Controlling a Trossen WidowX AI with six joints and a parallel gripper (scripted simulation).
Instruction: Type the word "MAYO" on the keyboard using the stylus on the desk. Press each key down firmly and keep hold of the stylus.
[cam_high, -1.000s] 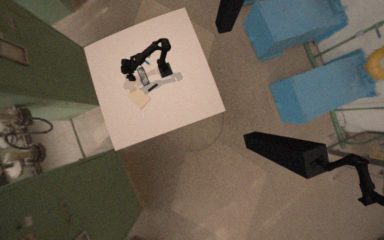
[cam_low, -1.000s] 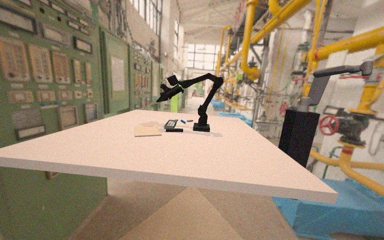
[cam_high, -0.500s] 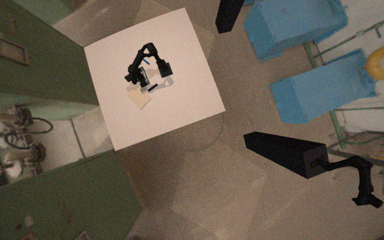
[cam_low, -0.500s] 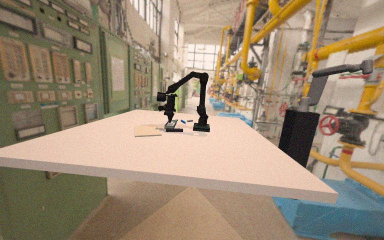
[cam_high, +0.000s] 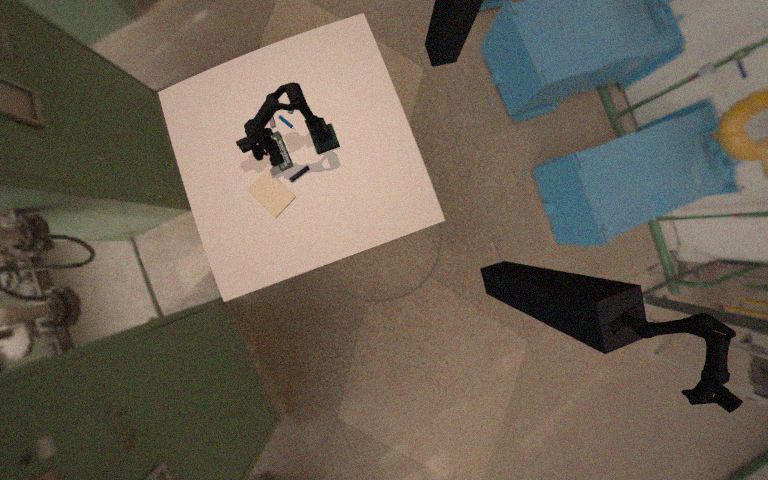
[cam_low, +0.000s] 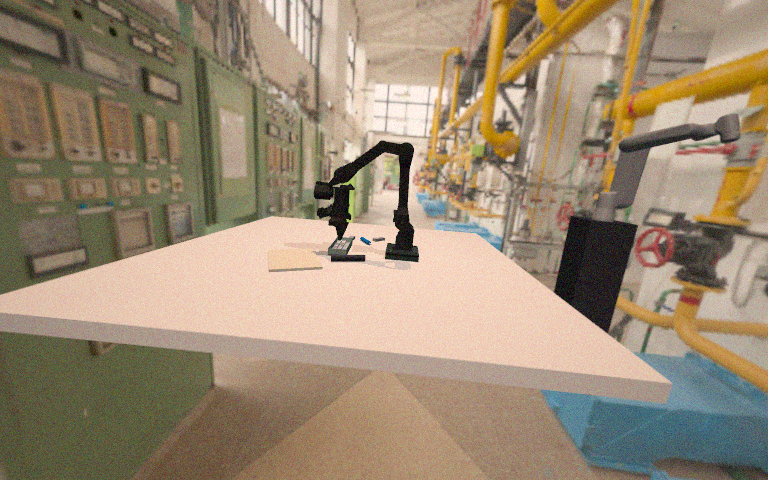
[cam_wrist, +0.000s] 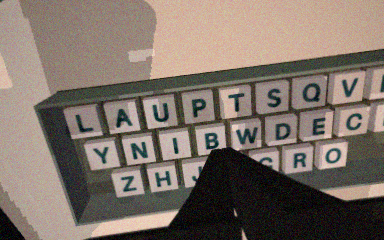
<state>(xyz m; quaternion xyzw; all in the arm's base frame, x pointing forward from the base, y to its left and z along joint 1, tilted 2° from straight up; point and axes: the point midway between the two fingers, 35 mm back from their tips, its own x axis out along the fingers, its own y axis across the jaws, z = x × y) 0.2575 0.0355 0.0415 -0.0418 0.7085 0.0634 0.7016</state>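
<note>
My gripper tip is now 80 mm past the blue stylus, 150 mm to the left of it and 30 mm above it. Round my gripper tip: small black bar (70 mm behind, 130 mm to the left, 30 mm below); then small grey block (10 mm ahead, 200 mm to the right, 40 mm below); then tan pad (110 mm ahead, 180 mm to the left, 40 mm below).
</note>
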